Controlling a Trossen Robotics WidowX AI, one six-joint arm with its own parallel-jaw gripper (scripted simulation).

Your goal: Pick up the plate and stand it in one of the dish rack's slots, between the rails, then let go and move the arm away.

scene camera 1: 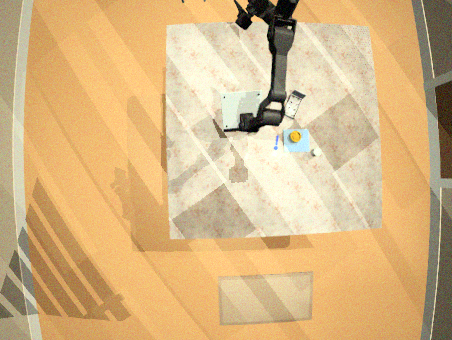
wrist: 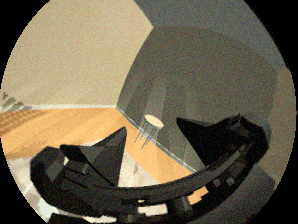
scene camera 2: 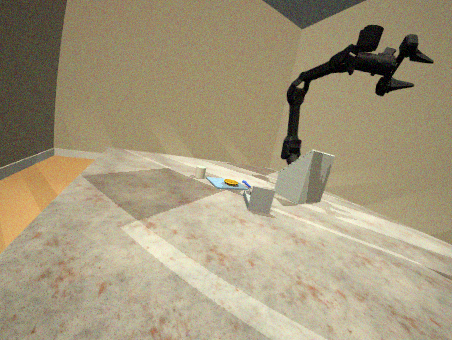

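Observation:
My gripper [scene camera 2: 423, 74] is open and it's holding nothing, and you'd find the gripper in the wrist view [wrist: 152, 124] too.

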